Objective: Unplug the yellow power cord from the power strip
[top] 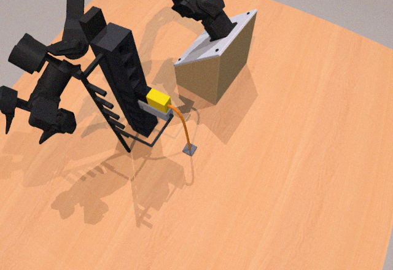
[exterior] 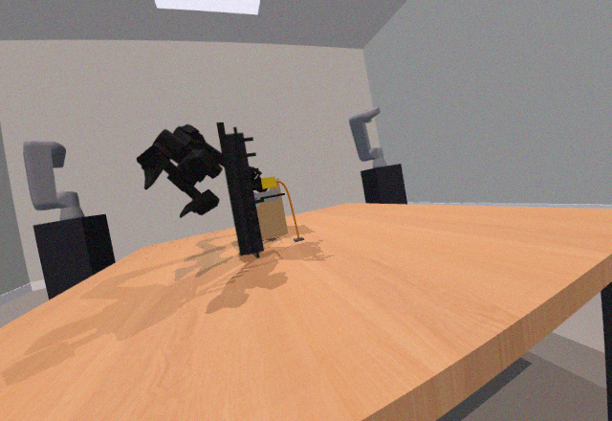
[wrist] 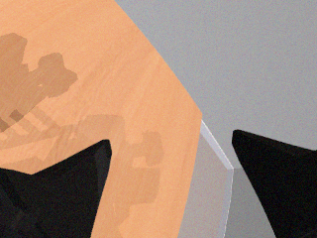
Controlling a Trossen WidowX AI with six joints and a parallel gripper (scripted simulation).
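Right now my gripper tip is 240 mm past the yellow plug, 210 mm to the right of it and 30 mm below it. Also, from my gripper tip: grey anchor plate 240 mm behind, 300 mm to the left, 190 mm below.
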